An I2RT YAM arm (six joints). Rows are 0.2 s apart.
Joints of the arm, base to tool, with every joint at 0 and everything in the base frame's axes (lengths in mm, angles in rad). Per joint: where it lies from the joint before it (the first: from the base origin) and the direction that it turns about. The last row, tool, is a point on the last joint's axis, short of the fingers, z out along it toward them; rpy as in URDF.
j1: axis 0 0 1 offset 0.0 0.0 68.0
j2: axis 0 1 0 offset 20.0 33.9 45.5
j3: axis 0 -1 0 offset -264.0 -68.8 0.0
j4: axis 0 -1 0 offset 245.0 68.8 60.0
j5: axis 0 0 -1 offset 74.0 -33.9 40.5
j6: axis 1 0 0 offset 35.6 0.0 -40.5
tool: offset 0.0 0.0 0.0 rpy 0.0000 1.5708 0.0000
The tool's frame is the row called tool.
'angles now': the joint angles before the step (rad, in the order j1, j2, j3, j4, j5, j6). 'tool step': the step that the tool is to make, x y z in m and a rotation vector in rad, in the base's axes. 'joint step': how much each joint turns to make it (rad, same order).
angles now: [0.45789 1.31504 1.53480 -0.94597 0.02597 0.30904]
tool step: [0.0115 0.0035 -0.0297 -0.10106 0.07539 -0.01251]
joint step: [-0.00078 0.03985 -0.06224 -0.00858 0.04872 -0.03248]
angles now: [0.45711 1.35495 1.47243 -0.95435 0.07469 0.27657]
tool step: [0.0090 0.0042 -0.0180 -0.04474 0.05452 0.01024]
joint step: [0.00000 0.04014 -0.02401 -0.00311 0.00570 -0.01825]
